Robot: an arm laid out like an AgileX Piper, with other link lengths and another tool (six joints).
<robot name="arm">
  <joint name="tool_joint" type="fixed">
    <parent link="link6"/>
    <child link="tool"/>
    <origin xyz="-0.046 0.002 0.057" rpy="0.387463 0 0.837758"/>
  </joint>
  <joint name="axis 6" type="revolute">
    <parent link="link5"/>
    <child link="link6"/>
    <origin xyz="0 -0.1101 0" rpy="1.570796 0 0"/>
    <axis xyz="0 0 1"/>
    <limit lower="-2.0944" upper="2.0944"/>
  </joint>
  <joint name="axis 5" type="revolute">
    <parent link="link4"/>
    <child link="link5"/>
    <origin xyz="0 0 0" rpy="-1.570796 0 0"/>
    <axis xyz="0 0 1"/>
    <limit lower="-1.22" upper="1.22"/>
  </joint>
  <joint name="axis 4" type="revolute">
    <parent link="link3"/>
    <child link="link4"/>
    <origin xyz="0.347 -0.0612 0" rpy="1.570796 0 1.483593"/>
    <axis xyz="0 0 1"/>
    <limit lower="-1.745" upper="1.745"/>
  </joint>
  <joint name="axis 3" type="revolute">
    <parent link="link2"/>
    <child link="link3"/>
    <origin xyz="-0.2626 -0.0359 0"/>
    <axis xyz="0 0 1"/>
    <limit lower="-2.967" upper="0"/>
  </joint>
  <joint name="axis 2" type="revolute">
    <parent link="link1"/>
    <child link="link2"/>
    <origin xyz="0 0 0" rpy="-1.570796 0 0"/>
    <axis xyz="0 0 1"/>
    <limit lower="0" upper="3.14"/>
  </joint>
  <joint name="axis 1" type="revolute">
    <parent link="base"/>
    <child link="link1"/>
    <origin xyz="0 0 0.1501"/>
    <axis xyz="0 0 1"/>
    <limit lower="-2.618" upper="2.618"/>
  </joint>
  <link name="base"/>
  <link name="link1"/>
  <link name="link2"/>
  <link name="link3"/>
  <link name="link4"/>
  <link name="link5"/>
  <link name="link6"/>
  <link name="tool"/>
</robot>
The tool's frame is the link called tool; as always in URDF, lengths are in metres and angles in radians.
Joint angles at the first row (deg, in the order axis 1, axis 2, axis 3, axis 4, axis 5, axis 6):
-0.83 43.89 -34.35 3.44 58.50 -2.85
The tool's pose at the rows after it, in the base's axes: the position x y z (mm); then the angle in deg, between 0 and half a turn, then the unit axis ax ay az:
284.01, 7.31, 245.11, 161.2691, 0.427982, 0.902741, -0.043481
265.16, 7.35, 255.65, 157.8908, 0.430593, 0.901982, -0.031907
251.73, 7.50, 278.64, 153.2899, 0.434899, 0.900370, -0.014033
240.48, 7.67, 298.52, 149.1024, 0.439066, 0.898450, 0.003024
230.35, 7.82, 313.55, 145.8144, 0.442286, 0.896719, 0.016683
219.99, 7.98, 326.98, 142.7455, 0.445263, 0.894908, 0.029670
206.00, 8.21, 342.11, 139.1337, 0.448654, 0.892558, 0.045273
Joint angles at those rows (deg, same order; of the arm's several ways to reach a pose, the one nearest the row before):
-0.83 35.29 -30.48 3.44 58.60 -2.86
-0.83 27.73 -27.74 3.25 59.80 -2.85
-0.83 21.79 -27.46 3.20 60.43 -2.86
-0.83 17.14 -27.46 3.20 60.44 -2.85
-0.83 13.45 -27.46 3.20 60.50 -2.86
-0.83 9.99 -27.46 3.20 60.56 -2.85
-0.83 5.73 -27.46 3.20 60.81 -2.85

